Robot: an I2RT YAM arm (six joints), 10 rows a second.
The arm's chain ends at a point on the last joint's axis. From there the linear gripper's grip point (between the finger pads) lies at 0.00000 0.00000 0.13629 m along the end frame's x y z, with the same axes.
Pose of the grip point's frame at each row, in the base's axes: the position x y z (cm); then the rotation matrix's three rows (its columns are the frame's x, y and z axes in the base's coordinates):
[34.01, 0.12, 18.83], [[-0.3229, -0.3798, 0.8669], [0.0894, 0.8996, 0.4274], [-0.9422, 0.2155, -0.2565]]
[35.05, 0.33, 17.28], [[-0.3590, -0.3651, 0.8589], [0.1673, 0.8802, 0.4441], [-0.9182, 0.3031, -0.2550]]
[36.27, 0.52, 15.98], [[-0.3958, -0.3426, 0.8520], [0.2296, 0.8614, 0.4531], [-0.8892, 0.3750, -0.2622]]
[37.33, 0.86, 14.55], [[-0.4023, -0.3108, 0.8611], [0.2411, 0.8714, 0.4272], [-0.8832, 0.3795, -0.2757]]
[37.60, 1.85, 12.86], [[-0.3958, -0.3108, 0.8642], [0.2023, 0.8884, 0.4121], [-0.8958, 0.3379, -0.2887]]
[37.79, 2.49, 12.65], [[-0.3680, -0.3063, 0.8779], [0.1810, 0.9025, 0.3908], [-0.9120, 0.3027, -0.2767]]
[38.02, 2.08, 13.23], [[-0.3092, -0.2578, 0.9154], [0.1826, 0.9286, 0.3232], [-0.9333, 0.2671, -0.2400]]
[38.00, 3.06, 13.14], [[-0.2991, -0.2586, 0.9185], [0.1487, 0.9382, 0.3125], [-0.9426, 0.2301, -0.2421]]
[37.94, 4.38, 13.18], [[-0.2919, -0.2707, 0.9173], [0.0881, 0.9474, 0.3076], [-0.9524, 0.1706, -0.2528]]
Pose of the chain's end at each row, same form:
[22.20, -5.71, 22.33], [[-0.3229, -0.3798, 0.8669], [0.0894, 0.8996, 0.4274], [-0.9422, 0.2155, -0.2565]]
[23.34, -5.72, 20.76], [[-0.3590, -0.3651, 0.8589], [0.1673, 0.8802, 0.4441], [-0.9182, 0.3031, -0.2550]]
[24.66, -5.66, 19.55], [[-0.3958, -0.3426, 0.8520], [0.2296, 0.8614, 0.4531], [-0.8892, 0.3750, -0.2622]]
[25.59, -4.96, 18.31], [[-0.4023, -0.3108, 0.8611], [0.2411, 0.8714, 0.4272], [-0.8832, 0.3795, -0.2757]]
[25.82, -3.77, 16.79], [[-0.3958, -0.3108, 0.8642], [0.2023, 0.8884, 0.4121], [-0.8958, 0.3379, -0.2887]]
[25.83, -2.84, 16.42], [[-0.3680, -0.3063, 0.8779], [0.1810, 0.9025, 0.3908], [-0.9120, 0.3027, -0.2767]]
[25.54, -2.32, 16.50], [[-0.3092, -0.2578, 0.9154], [0.1826, 0.9286, 0.3232], [-0.9333, 0.2671, -0.2400]]
[25.48, -1.20, 16.44], [[-0.2991, -0.2586, 0.9185], [0.1487, 0.9382, 0.3125], [-0.9426, 0.2301, -0.2421]]
[25.44, 0.19, 16.63], [[-0.2919, -0.2707, 0.9173], [0.0881, 0.9474, 0.3076], [-0.9524, 0.1706, -0.2528]]

